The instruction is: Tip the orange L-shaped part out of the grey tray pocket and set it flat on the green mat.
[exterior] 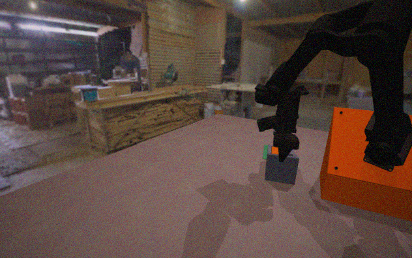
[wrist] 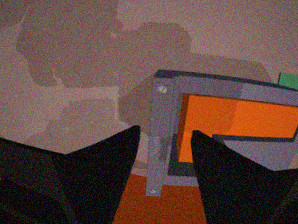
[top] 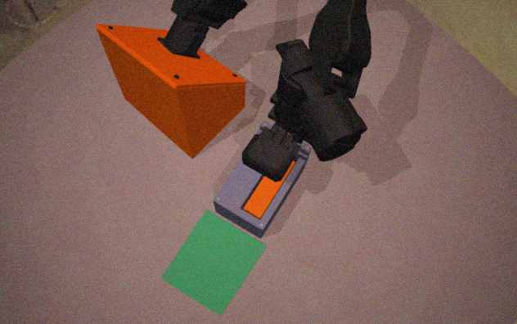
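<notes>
Right now the orange L-shaped part is 5 cm to the right of my gripper tip, 3 cm below it and 1 cm ahead of it. From my gripper tip the other things lie so: mat: 21 cm to the right, 9 cm below, 7 cm ahead.
</notes>
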